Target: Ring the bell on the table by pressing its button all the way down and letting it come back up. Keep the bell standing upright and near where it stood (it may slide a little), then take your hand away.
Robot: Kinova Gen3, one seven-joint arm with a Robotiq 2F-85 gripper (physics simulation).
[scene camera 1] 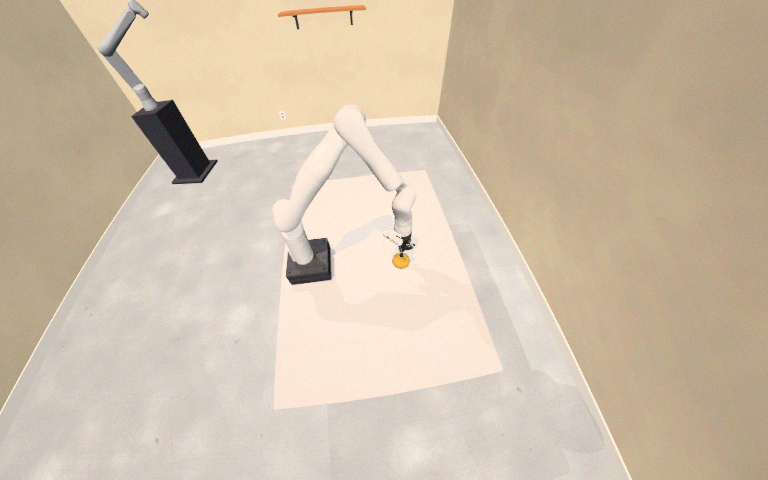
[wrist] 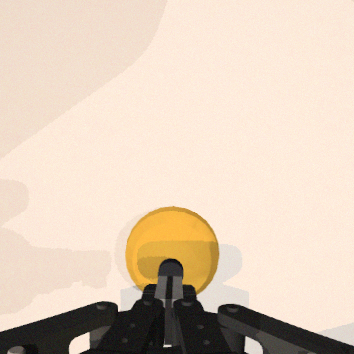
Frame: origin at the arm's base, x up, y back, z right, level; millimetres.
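Where they show: gripper, fingertip midpoint: (scene camera 1: 401,250) (wrist: 169,291); arm's base, link origin: (scene camera 1: 304,256).
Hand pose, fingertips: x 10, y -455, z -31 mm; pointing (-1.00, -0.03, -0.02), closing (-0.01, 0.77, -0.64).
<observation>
Each offset is from my fingertips to the top centre of the thing. Level surfaces: height alone.
The bell is a round yellow-orange dome {dx -30, dy +0, dz +0 mm} (scene camera 1: 400,261) (wrist: 172,227) and stands upright on the pale table top {dx -96 mm} (scene camera 1: 362,362) (wrist: 280,125). Its dark button {dx -30, dy +0, dz +0 mm} (scene camera 1: 401,255) (wrist: 170,266) is at the centre of the dome, partly covered by the fingertips in the wrist view. My gripper (scene camera 1: 402,251) (wrist: 169,291) is shut and empty, pointing down, with its fingertips directly over the button, at or very close to it. Whether the tips touch the button, and how far it is pressed, I cannot tell.
The arm's dark base (scene camera 1: 309,271) stands left of the bell. A second grey arm on a black pedestal (scene camera 1: 172,141) stands at the back left. An orange shelf (scene camera 1: 321,10) hangs on the back wall. A tan wall (scene camera 1: 623,169) rises on the right.
</observation>
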